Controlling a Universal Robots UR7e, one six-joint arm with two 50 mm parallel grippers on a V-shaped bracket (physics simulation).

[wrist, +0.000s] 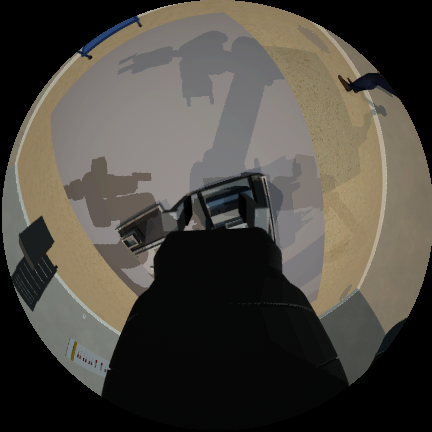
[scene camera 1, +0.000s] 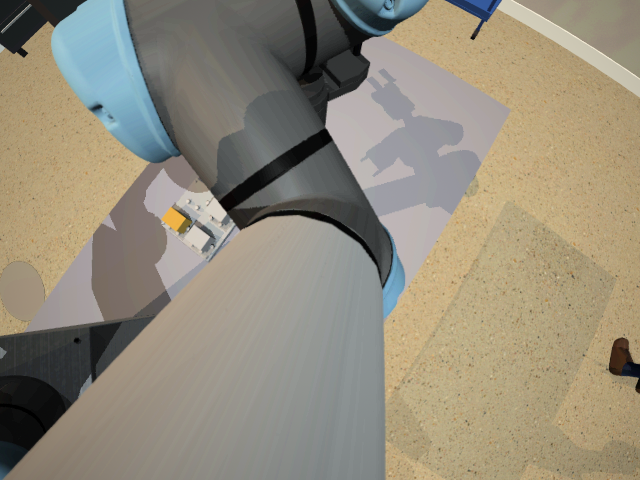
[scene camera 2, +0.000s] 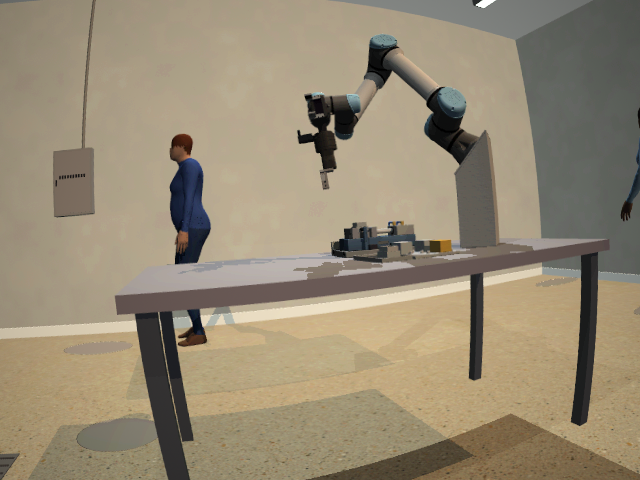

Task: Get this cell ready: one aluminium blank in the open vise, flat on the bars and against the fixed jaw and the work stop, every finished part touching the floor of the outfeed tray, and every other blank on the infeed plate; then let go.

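Frame: origin at the arm's base, x ahead, y right, z down, level; centimetres.
Where they show: hand, its tool point: (wrist: 214,207) (scene camera 2: 325,183); arm's base, origin of its link: (scene camera 1: 0,431) (scene camera 2: 474,155).
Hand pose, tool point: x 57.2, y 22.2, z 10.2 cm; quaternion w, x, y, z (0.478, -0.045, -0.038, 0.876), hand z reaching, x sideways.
Each offset is from my tool point to the top centre of the thing.
My gripper (scene camera 2: 324,179) (wrist: 215,207) is open and empty, high above the table. In the wrist view the vise {dx -18.8, dy -2.7, dz +15.6 cm} (wrist: 225,202), with blue and grey parts, shows behind and between its fingers; the vise (scene camera 2: 351,243) stands well below it in scene camera 2. The arm hides the vise in scene camera 1, and what sits in its jaws is unclear. The dark outfeed tray (wrist: 150,224) holds a grey finished part {dx -1.0, dy -30.4, dz +21.4 cm} (wrist: 131,240) (scene camera 2: 388,251). The infeed plate bears a yellow block {dx -19.7, dy -33.9, dz +21.1 cm} (scene camera 1: 177,219) (scene camera 2: 440,245) and a pale aluminium blank {dx -21.4, dy -24.9, dz +21.1 cm} (scene camera 1: 199,238); another pale blank is mostly hidden there.
The second gripper (scene camera 2: 306,136) points sideways on the bracket. The arm's pedestal (scene camera 2: 475,198) stands on the table (scene camera 2: 232,289) beyond the fixtures. A person in blue (scene camera 2: 189,191) stands behind the table. A blue cart (wrist: 110,36) stands past the table's edge.
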